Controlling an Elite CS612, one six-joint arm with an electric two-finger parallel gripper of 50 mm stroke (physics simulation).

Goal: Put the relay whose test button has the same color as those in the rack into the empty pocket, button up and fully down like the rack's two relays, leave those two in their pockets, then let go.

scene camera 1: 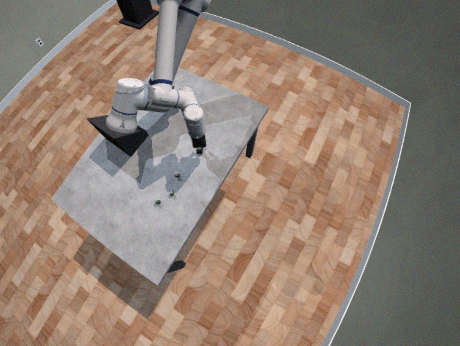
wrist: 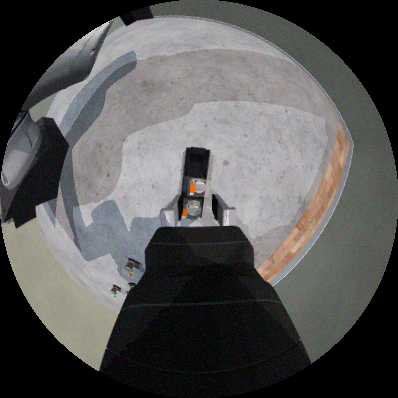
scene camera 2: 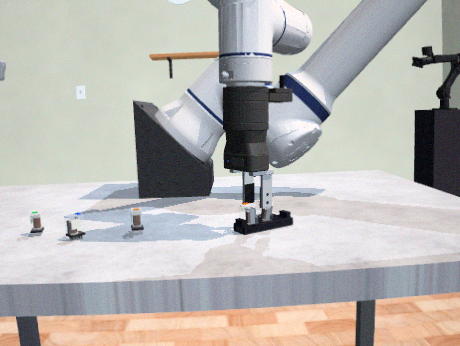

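Pixels of known places: gripper, fingertip midpoint: (scene camera 1: 200, 145) (wrist: 196, 201) (scene camera 2: 256, 205); arm's base, link origin: (scene camera 1: 121, 125) (scene camera 2: 180, 138).
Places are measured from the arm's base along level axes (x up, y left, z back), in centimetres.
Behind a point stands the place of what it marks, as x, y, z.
Observation:
My gripper (scene camera 2: 257, 219) {-9.8, 16.4, -45.4} (wrist: 196, 201) {-9.8, 16.4, -45.4} is low over the black rack (scene camera 2: 287, 220) {-13.4, 22.0, -43.3} (wrist: 188, 170) {-12.1, 18.8, -42.1}, with one finger on each long side near its two relays. The fingers are shut on the rack; the exact contact is partly hidden. One orange-button relay (scene camera 2: 245, 212) {-10.8, 14.3, -46.7} (wrist: 193, 207) {-9.6, 15.6, -45.5} stands upright in the end pocket. The second (wrist: 199, 186) {-9.4, 18.3, -44.5} stands in the middle pocket, mostly hidden by the front finger in scene view 2. The far-end pocket in the wrist view is empty. A loose orange-button relay (scene camera 1: 177, 175) {-11.1, -5.4, -44.1} (scene camera 2: 136, 219) {-11.7, -4.8, -44.4} (wrist: 132, 266) {-11.7, -3.8, -43.3} stands upright on the table.
A loose blue-button relay (scene camera 1: 171, 193) {-10.5, -15.9, -47.5} (scene camera 2: 74, 226) {-11.9, -14.9, -47.5} and a loose green-button relay (scene camera 1: 157, 202) {-10.4, -24.3, -43.7} (scene camera 2: 36, 222) {-11.8, -23.2, -43.8} (wrist: 115, 290) {-11.9, -22.6, -42.7} stand on the grey table (scene camera 1: 115, 215) {-14.3, -44.6, -24.7} (scene camera 2: 175, 260) {-14.4, 3.5, -59.7}, beyond the loose orange one. The arm's black wedge base (scene camera 2: 167, 165) {-6.2, -2.8, -10.2} (scene camera 1: 119, 137) {7.0, -7.8, -10.0} stands behind.

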